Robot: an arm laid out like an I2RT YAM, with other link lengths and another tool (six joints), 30 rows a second.
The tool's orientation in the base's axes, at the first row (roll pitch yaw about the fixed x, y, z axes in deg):
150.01 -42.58 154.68
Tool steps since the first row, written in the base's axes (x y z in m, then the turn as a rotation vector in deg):
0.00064 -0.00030 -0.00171 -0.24 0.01 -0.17
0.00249 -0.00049 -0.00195 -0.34 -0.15 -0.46
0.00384 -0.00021 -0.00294 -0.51 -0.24 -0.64
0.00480 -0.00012 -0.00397 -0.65 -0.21 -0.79
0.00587 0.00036 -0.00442 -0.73 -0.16 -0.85
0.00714 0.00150 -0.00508 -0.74 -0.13 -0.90
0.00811 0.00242 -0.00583 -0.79 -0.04 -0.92
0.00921 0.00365 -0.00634 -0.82 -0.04 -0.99
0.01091 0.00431 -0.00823 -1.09 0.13 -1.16
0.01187 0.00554 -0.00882 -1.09 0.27 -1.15
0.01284 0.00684 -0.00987 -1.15 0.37 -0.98
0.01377 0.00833 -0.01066 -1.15 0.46 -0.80
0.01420 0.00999 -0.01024 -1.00 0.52 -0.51
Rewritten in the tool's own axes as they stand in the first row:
-0.00168 -0.00039 0.00068 0.05 -0.22 0.19
-0.00313 0.00065 0.00011 -0.13 -0.49 0.30
-0.00461 0.00138 0.00051 -0.17 -0.73 0.40
-0.00592 0.00171 0.00093 -0.17 -0.86 0.56
-0.00678 0.00257 0.00122 -0.14 -0.91 0.66
-0.00772 0.00392 0.00204 -0.16 -0.91 0.72
-0.00858 0.00488 0.00286 -0.11 -0.90 0.81
-0.00927 0.00622 0.00370 -0.14 -0.94 0.86
-0.01147 0.00710 0.00483 -0.02 -1.08 1.18
-0.01212 0.00832 0.00577 0.03 -0.99 1.27
-0.01307 0.00941 0.00704 0.22 -0.90 1.25
-0.01375 0.01070 0.00830 0.37 -0.78 1.20
-0.01323 0.01221 0.00906 0.48 -0.53 1.01

